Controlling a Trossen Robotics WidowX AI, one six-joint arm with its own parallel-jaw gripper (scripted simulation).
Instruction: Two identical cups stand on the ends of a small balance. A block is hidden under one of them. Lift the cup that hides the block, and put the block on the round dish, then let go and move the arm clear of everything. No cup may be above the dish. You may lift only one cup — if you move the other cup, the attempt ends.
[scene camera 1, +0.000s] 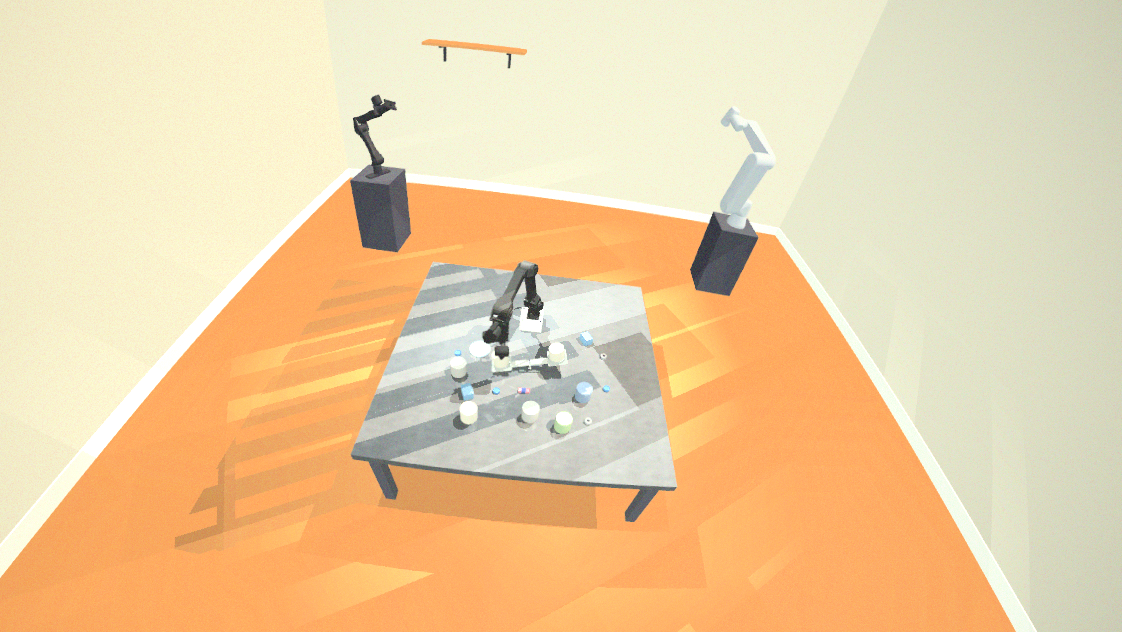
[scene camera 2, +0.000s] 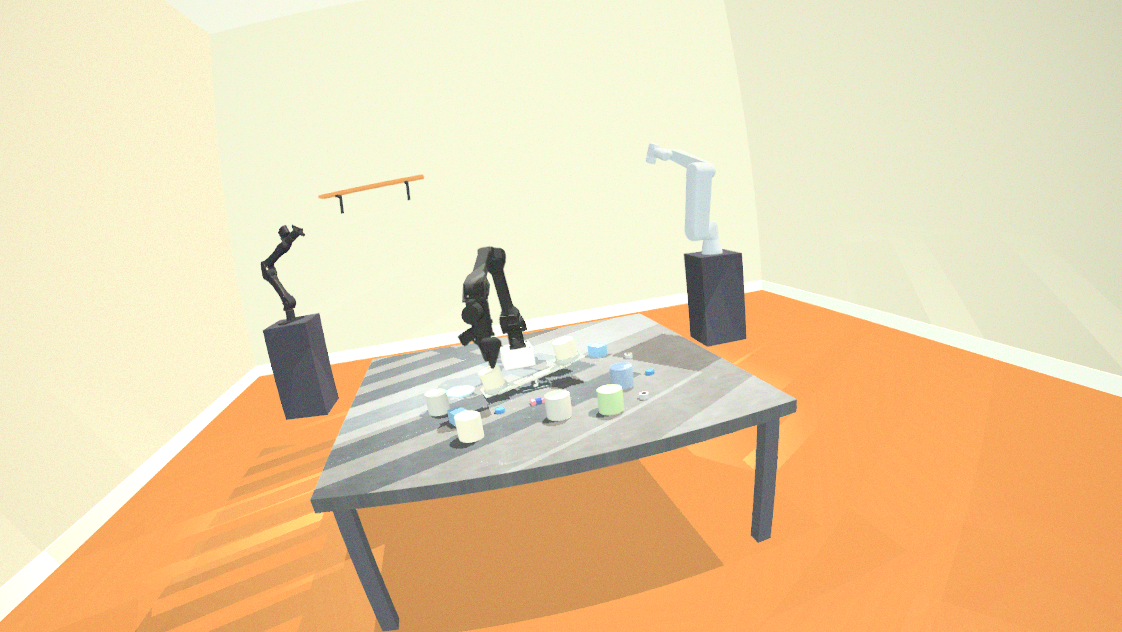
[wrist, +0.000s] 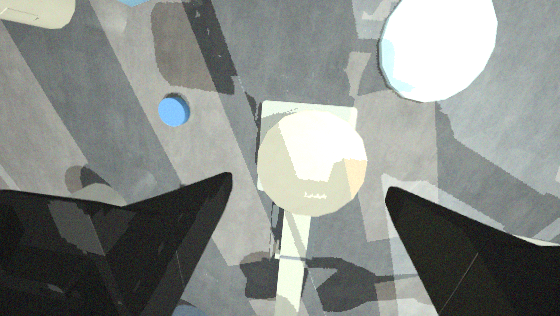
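Observation:
Scene camera 2 shows me my gripper (scene camera 2: 489, 364), open and holding nothing, together with a cup (scene camera 2: 469, 426) and a balance (scene camera 2: 534, 385). In the wrist view I see my gripper (wrist: 308, 186) as well, and there is a blue disc (wrist: 174, 111). A cup (wrist: 311, 163) shows there too.

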